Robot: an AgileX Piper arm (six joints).
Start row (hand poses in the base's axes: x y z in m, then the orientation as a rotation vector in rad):
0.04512 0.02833 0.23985 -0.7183 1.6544 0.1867
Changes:
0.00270 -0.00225 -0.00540 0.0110 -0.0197 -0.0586
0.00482 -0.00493 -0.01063 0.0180 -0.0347 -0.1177
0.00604 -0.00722 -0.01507 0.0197 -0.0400 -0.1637
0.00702 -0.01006 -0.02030 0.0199 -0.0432 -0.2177
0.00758 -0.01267 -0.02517 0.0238 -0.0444 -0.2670
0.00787 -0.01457 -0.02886 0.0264 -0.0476 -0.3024
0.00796 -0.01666 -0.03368 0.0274 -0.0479 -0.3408
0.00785 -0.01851 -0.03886 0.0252 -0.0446 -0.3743
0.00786 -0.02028 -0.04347 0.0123 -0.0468 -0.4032
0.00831 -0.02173 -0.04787 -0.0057 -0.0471 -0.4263
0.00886 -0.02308 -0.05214 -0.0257 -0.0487 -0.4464
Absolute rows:
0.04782 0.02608 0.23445 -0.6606 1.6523 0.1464
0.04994 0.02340 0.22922 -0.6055 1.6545 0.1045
0.05116 0.02111 0.22478 -0.5652 1.6623 0.0713
0.05214 0.01827 0.21955 -0.5191 1.6737 0.0320
0.05270 0.01566 0.21468 -0.4740 1.6842 -0.0002
0.05299 0.01376 0.21099 -0.4418 1.6891 -0.0243
0.05308 0.01167 0.20617 -0.4079 1.6974 -0.0508
0.05297 0.00982 0.20099 -0.3804 1.7082 -0.0752
0.05298 0.00805 0.19638 -0.3647 1.7147 -0.1070
0.05343 0.00660 0.19198 -0.3575 1.7225 -0.1382
0.05398 0.00525 0.18771 -0.3544 1.7287 -0.1695

